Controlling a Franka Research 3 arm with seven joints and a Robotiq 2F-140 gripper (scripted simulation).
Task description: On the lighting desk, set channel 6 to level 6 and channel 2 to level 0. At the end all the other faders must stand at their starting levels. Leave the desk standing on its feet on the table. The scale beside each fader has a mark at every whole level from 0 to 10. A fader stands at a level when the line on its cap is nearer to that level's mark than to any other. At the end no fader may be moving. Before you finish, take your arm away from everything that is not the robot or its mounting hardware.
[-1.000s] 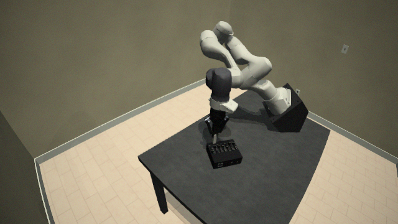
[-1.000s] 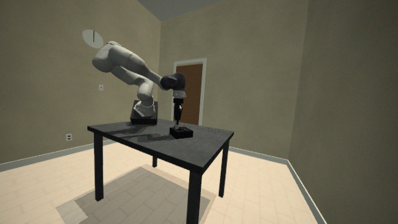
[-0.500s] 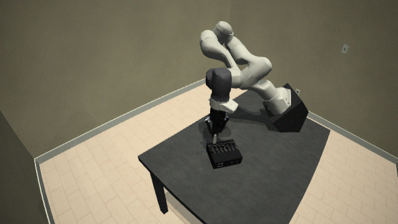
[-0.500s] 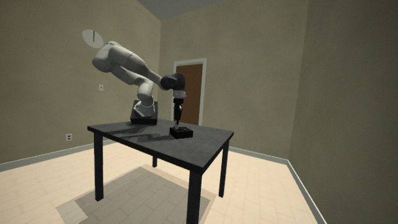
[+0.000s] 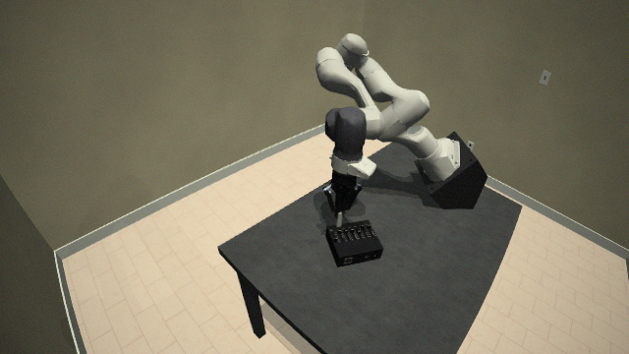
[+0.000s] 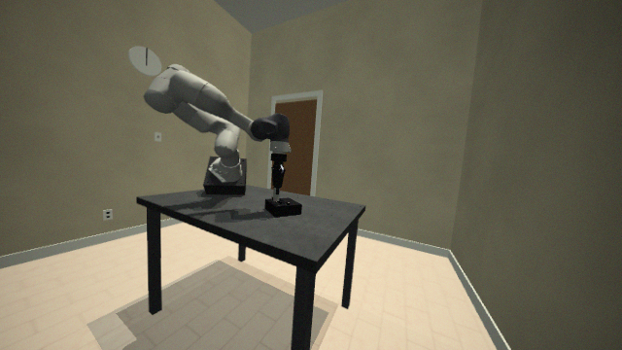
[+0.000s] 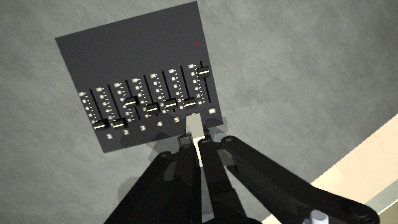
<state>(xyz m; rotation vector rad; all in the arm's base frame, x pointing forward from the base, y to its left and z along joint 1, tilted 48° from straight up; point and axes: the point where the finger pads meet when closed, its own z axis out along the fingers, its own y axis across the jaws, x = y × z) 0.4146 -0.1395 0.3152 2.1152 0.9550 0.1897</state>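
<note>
The channel 6 cap lies 40 mm below my hand, 20 mm to the left of it and 20 mm ahead of it. The rest, counted from my hand: channel 1 cap 100 mm to the left, 50 mm behind, 40 mm below; channel 2 cap 80 mm to the left, 40 mm below, 40 mm behind.
</note>
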